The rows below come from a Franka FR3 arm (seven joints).
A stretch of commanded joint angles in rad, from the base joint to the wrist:
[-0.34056 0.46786 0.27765 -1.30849 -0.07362 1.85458 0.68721]
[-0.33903 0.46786 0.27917 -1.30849 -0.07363 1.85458 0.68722]
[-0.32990 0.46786 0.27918 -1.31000 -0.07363 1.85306 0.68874]
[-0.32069 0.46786 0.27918 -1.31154 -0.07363 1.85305 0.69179]
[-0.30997 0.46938 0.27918 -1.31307 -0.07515 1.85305 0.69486]
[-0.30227 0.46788 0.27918 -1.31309 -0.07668 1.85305 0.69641]
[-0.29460 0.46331 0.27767 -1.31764 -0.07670 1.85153 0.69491]
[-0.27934 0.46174 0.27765 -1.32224 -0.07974 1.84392 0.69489]
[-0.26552 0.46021 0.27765 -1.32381 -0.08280 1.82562 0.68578]
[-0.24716 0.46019 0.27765 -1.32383 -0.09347 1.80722 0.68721]
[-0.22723 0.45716 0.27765 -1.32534 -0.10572 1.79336 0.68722]
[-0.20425 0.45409 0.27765 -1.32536 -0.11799 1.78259 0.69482]
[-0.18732 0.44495 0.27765 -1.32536 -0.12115 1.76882 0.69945]
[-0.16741 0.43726 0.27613 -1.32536 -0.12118 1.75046 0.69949]
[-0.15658 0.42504 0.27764 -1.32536 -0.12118 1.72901 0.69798]
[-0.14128 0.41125 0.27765 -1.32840 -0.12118 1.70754 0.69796]
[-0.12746 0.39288 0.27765 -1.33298 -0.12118 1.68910 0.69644]
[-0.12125 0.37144 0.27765 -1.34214 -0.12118 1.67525 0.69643]
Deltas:
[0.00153 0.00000 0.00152 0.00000 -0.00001 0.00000 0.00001]
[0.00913 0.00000 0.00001 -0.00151 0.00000 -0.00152 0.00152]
[0.00921 0.00000 0.00000 -0.00154 0.00000 -0.00001 0.00305]
[0.01072 0.00152 0.00000 -0.00153 -0.00152 0.00000 0.00307]
[0.00770 -0.00150 0.00000 -0.00002 -0.00153 0.00000 0.00155]
[0.00767 -0.00457 -0.00151 -0.00455 -0.00002 -0.00152 -0.00150]
[0.01526 -0.00157 -0.00002 -0.00460 -0.00304 -0.00761 -0.00002]
[0.01382 -0.00153 0.00000 -0.00157 -0.00306 -0.01830 -0.00911]
[0.01836 -0.00002 0.00000 -0.00002 -0.01067 -0.01840 0.00143]
[0.01993 -0.00303 0.00000 -0.00151 -0.01225 -0.01386 0.00001]
[0.02298 -0.00307 0.00000 -0.00002 -0.01227 -0.01077 0.00760]
[0.01693 -0.00914 0.00000 0.00000 -0.00316 -0.01377 0.00463]
[0.01991 -0.00769 -0.00152 0.00000 -0.00003 -0.01836 0.00004]
[0.01083 -0.01222 0.00151 0.00000 0.00000 -0.02145 -0.00151]
[0.01530 -0.01379 0.00001 -0.00304 0.00000 -0.02147 -0.00002]
[0.01382 -0.01837 0.00000 -0.00458 0.00000 -0.01844 -0.00152]
[0.00621 -0.02144 0.00000 -0.00916 0.00000 -0.01385 -0.00001]

